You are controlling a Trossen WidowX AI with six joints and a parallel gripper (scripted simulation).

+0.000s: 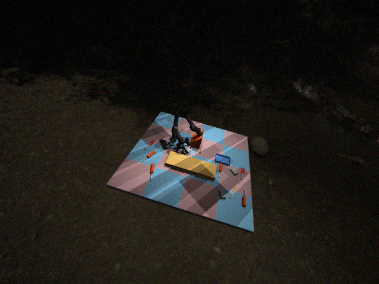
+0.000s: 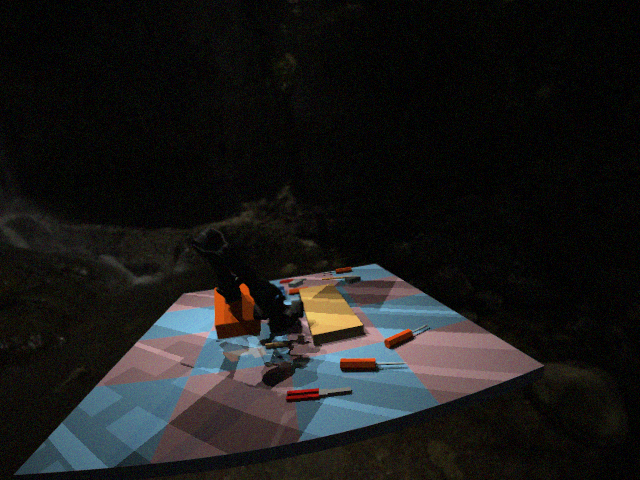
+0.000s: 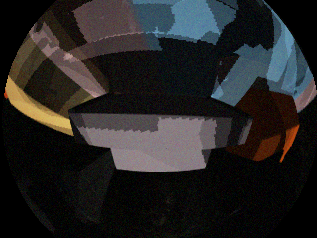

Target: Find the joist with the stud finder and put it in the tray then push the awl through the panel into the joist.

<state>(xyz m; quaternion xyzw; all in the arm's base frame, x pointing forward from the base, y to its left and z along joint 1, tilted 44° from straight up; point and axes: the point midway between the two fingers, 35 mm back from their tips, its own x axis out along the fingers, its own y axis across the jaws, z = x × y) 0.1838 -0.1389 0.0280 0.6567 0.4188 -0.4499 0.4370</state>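
Now: gripper tip 10 mm to the right of the stud finder and 10 mm past it. The rest, counted from my gripper tip: awl (140 mm to the right, 50 mm below, 20 mm behind); then blue tray (410 mm to the left, 50 mm below, 20 mm behind).
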